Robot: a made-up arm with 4 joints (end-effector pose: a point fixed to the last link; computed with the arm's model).
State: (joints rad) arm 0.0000 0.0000 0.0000 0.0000
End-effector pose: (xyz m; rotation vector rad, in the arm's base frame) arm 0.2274 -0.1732 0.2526 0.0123 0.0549 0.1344
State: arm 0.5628 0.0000 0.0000 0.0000
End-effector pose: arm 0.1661 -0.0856 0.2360 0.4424 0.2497 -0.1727
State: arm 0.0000 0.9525 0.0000 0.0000
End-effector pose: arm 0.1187 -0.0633 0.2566 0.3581 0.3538 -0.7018
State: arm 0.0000 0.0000 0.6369 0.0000
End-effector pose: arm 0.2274 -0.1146 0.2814 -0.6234 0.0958 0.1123
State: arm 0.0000 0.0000 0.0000 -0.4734
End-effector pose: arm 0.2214 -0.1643 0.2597 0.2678 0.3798 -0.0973
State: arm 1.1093 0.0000 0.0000 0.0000
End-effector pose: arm 0.1371 0.0103 0.2675 0.8576 0.4352 -0.4767
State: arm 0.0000 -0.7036 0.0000 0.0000
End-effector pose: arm 0.3371 -0.1768 0.2909 -0.2477 -0.1743 0.7471
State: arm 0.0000 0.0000 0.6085 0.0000
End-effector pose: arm 0.2274 -0.1175 0.2810 -0.5951 0.0941 0.1135
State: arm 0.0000 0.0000 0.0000 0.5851
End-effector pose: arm 0.2397 -0.1829 0.2503 -0.3047 -0.3502 0.4143
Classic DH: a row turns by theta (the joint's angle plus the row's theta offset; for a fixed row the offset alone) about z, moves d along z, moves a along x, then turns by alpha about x. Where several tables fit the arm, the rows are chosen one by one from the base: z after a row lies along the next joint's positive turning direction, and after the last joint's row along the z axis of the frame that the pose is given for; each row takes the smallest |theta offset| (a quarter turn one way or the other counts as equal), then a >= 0, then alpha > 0; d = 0 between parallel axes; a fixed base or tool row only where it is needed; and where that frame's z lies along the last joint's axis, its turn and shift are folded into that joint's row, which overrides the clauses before.
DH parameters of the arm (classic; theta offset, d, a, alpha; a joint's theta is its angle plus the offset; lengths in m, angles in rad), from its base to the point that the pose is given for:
base (fixed): -1.0641 0.5395 0.1742 -2.1633
joint 1: 0.3021 0.2046 -0.0037 -0.527
joint 2: 0.3424 0.2304 0.1225 -1.8964
joint 3: -0.5964 0.0003 -0.0401 -1.071
joint 4: 1.1976 0.1406 -0.0107 -1.0785
tool (fixed): 0.7462 -0.0287 0 0

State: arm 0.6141 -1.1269 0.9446 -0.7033
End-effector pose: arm 0.2613 -0.0461 0.2828 -0.4436 -0.0485 0.0699
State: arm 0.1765 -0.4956 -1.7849 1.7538
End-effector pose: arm 0.3394 -0.1546 0.0854 0.7469 -1.4328 0.0096
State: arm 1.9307 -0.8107 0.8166 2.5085
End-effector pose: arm 0.2802 0.0187 0.3550 -1.1367 -1.2360 0.8725
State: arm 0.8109 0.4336 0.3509 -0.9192
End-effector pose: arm 0.1565 0.0158 0.3246 1.0116 1.2313 -1.0483
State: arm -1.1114 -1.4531 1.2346 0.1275
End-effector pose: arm 0.3687 -0.0853 0.3597 1.9542 1.6145 -1.4575
